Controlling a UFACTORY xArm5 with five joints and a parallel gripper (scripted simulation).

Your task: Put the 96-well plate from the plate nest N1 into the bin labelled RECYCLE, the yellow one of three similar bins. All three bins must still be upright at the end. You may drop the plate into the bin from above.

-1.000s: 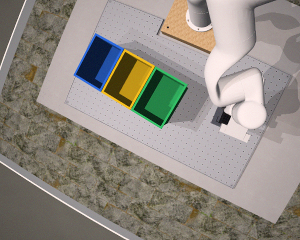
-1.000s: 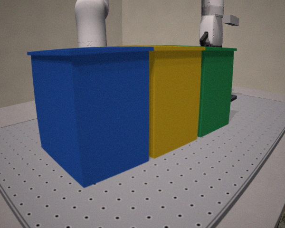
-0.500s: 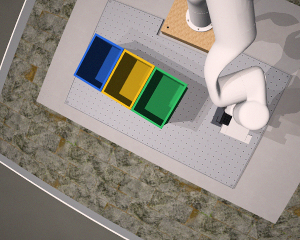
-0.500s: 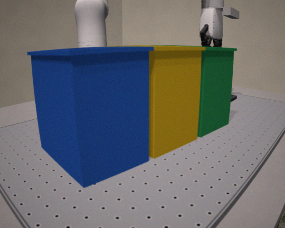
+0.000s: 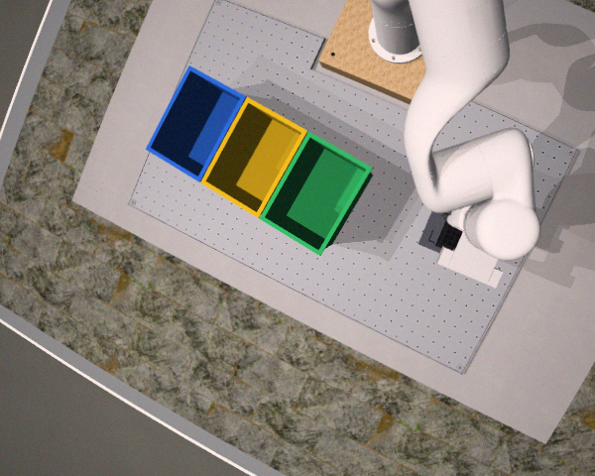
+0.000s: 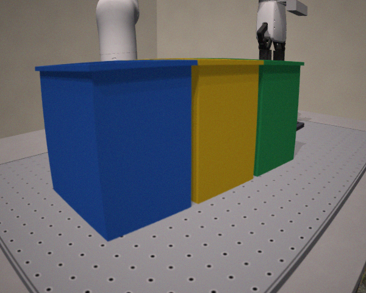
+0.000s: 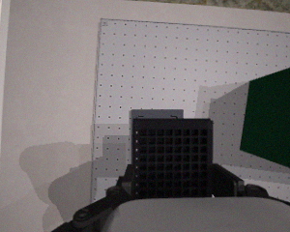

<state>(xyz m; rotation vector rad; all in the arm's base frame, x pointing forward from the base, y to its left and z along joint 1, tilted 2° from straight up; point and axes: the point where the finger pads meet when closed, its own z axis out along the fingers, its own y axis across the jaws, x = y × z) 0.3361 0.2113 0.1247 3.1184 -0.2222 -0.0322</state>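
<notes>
The yellow bin lies 410 mm to the right of my hand, 90 mm below it and 20 mm behind it. Round my hand: 96-well plate (10 mm below); then green bin (280 mm to the right, 90 mm below, 20 mm ahead); then grey plate nest (170 mm below).
</notes>
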